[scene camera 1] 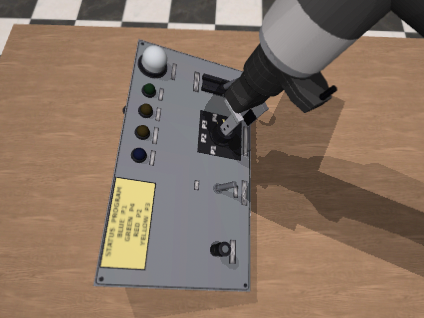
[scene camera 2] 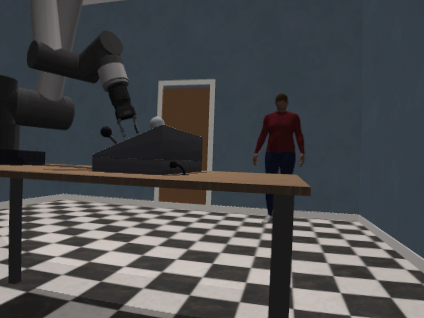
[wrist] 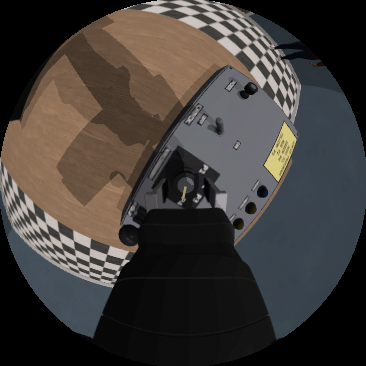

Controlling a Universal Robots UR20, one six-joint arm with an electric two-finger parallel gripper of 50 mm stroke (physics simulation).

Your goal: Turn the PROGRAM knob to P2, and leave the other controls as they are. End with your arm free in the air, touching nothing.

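Places are measured from the arm's base along level axes (x ahead, y left, z up), in millimetres.
Where they show: gripper, fingertip midpoint: [scene camera 1: 235,125] [scene camera 2: 131,134] [wrist: 185,185].
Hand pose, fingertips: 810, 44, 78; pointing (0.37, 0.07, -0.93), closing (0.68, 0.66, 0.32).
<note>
Things, the pixels of their top centre, and the offset from my fingertips, as dx, dy, dz. "pt": a spot on its surface instead.
- PROGRAM knob, middle of its top: [wrist: 189,188] [scene camera 1: 224,127] +23, -4, -21
- black dial plate, middle of its top: [wrist: 188,185] [scene camera 1: 220,131] +29, -3, -39
- lever with a black ball, middle of its top: [wrist: 128,243] [scene camera 2: 106,126] -19, -130, +18
- toggle switch, middle of its top: [wrist: 226,126] [scene camera 1: 226,183] -1, +114, -20
- smaller black knob, middle of its top: [scene camera 1: 223,248] [wrist: 255,87] -12, +234, -13
- white dome, surface spot: [scene camera 1: 154,59] pt +181, -98, +43
- yellow status card, middle of its top: [scene camera 1: 127,220] [wrist: 286,151] +155, +218, +15
The PROGRAM knob [scene camera 1: 217,135] [wrist: 185,182] is a round dark knob on a black dial plate [scene camera 1: 204,146] [wrist: 176,156] marked P1 to P4. In the wrist view its yellow pointer line [wrist: 184,192] points at P4. In scene camera 1 a finger covers much of the knob. My gripper [scene camera 1: 239,121] [scene camera 2: 130,133] [wrist: 185,185] is open, its fingers spread on either side of the knob in the wrist view. Scene camera 2 shows the fingertips low over the sloping console [scene camera 2: 150,145]; whether they touch the knob cannot be told.
Close to the gripper is a lever with a black ball [scene camera 2: 106,131] [wrist: 129,235]. The panel also carries a toggle switch [scene camera 1: 226,187] [wrist: 218,126], a smaller black knob [scene camera 1: 220,249] [wrist: 250,89], a white dome [scene camera 1: 154,59], several small lamps and a yellow status card [scene camera 1: 128,224]. A person [scene camera 2: 281,132] stands beyond the table.
</note>
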